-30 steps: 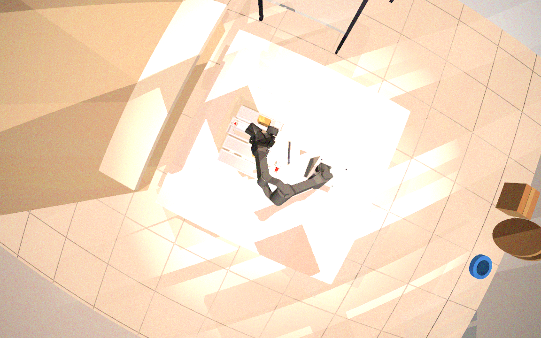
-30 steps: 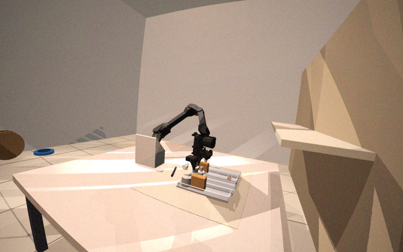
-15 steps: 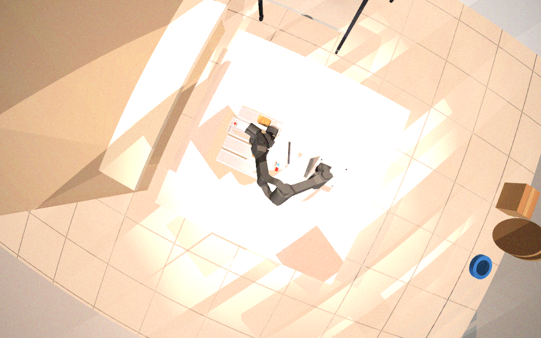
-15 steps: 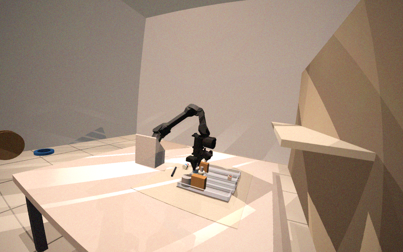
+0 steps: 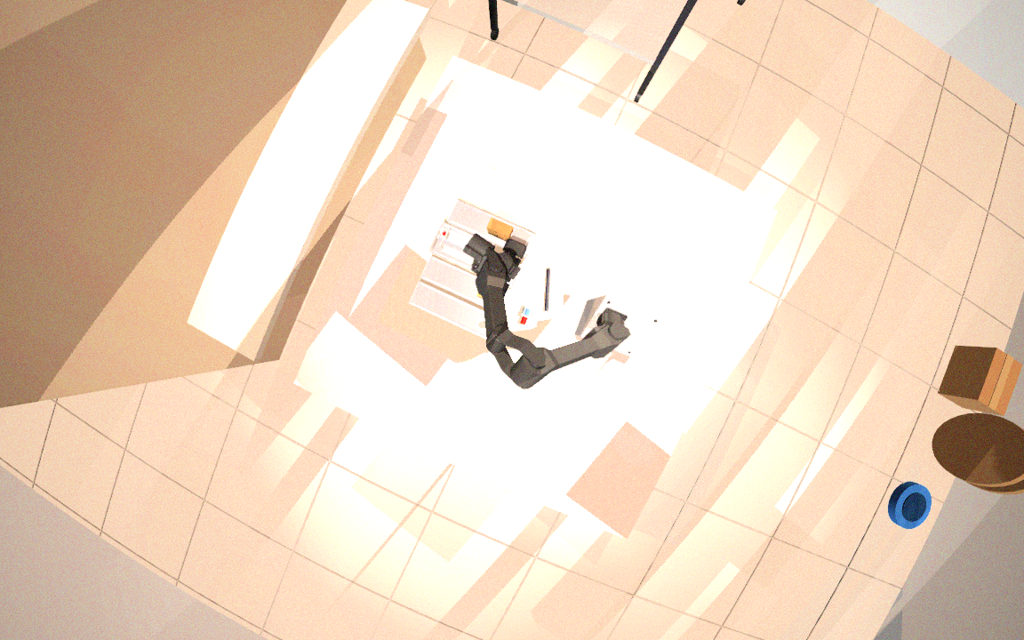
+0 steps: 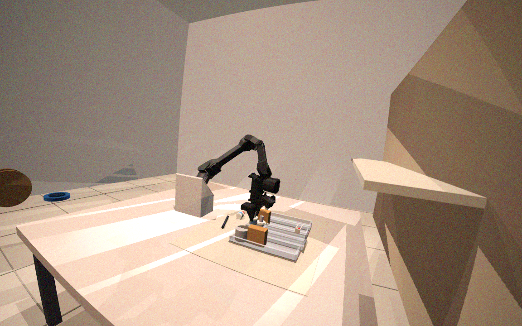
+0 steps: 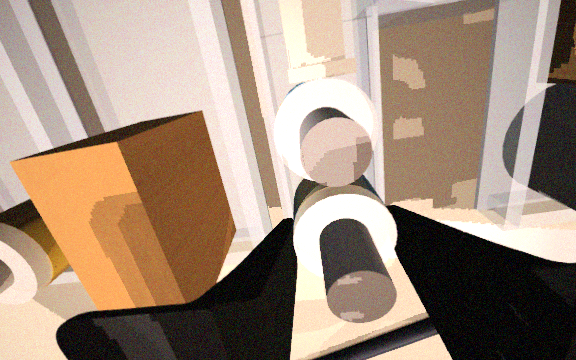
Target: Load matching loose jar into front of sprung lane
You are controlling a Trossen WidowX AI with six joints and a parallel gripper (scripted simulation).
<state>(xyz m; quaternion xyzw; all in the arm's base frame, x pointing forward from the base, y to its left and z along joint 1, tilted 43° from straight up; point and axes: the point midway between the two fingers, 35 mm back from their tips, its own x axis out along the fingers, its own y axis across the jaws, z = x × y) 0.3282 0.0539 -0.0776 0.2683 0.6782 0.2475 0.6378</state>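
Right now my gripper tip is 140 mm past the black pen, 40 mm above it and 20 mm to the left of it. Round my gripper tip: grey can (130 mm to the right, 20 mm below); grey lane rack (140 mm ahead, 30 mm to the right, 30 mm below); shelf (500 mm ahead, 320 mm above, 30 mm to the right).
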